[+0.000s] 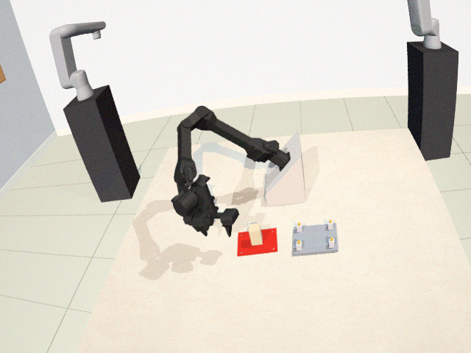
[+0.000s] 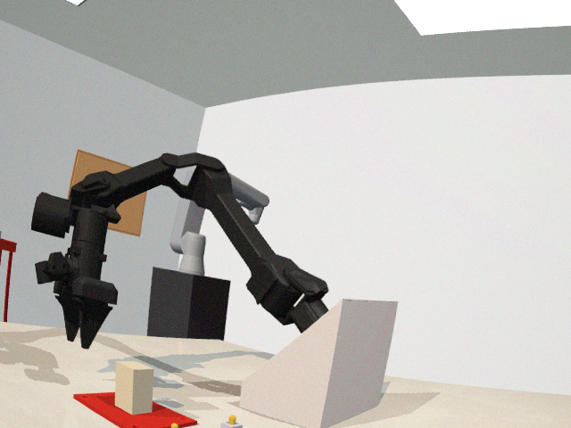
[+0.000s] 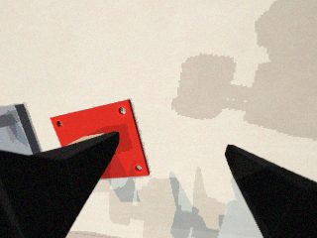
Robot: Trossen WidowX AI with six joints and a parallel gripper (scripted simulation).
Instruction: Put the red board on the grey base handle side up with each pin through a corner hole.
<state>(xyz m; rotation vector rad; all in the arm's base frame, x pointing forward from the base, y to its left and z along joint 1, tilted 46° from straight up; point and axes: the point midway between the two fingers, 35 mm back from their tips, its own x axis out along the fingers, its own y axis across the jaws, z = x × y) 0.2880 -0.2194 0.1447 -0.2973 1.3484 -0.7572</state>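
My gripper tip is 20 mm past the red board, 120 mm to the right of it and 50 mm above it. The rest, counted from my gripper tip: grey base 10 mm ahead, 330 mm to the left, 60 mm below.
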